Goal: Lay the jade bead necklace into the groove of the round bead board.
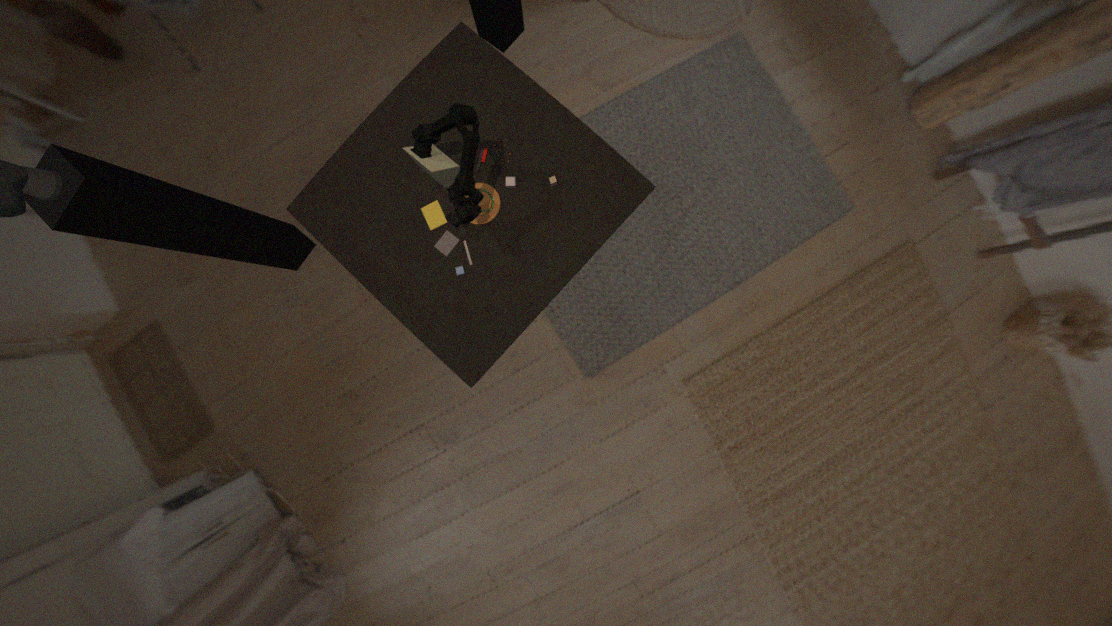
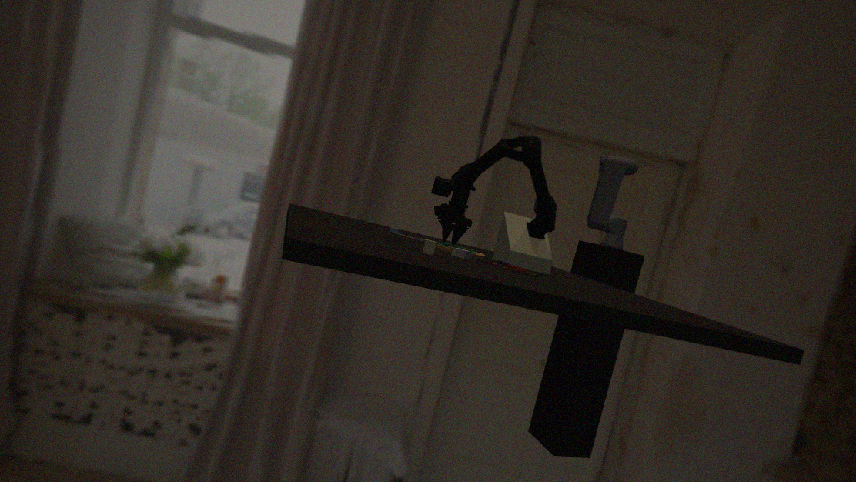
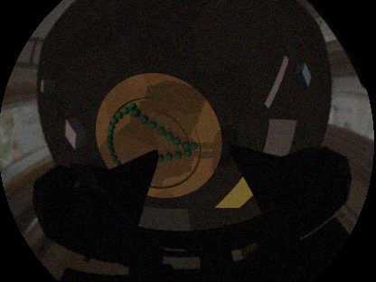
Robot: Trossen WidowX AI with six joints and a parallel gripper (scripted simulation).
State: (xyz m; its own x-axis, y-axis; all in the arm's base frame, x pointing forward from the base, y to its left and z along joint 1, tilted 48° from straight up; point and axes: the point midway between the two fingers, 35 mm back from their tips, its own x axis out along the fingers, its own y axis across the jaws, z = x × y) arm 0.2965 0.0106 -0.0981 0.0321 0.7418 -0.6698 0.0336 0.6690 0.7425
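My gripper tip is now 6 cm to the right of the round bead board and 1 cm above it. The rest, counted from my gripper tip: white stick 10 cm ahead, 15 cm to the right, 2 cm below; then yellow square 14 cm behind, 11 cm to the right, 2 cm below; then grey square 1 cm behind, 18 cm to the right, 2 cm below.
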